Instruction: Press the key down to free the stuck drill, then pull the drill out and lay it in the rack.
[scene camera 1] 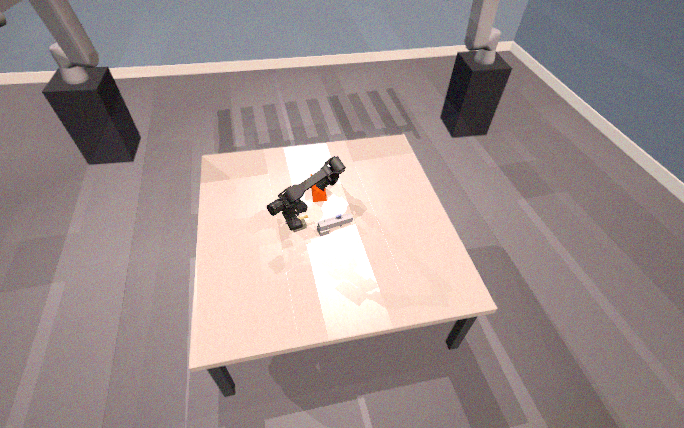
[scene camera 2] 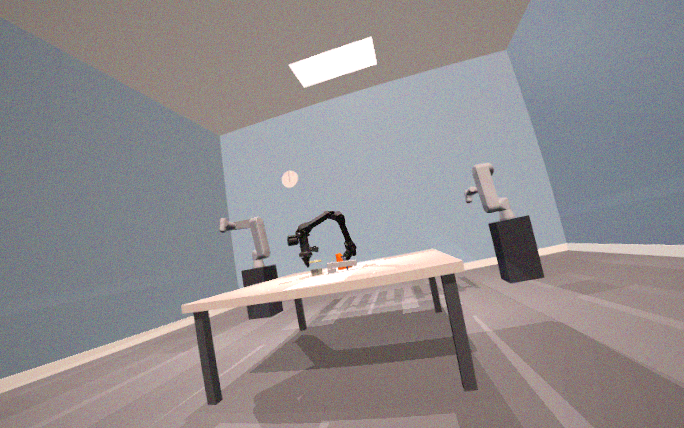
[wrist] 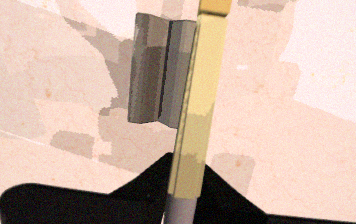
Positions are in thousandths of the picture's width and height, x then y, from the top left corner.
Scene:
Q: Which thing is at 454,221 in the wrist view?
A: A grey rack.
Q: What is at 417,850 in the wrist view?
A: My gripper.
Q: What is my gripper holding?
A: A drill.

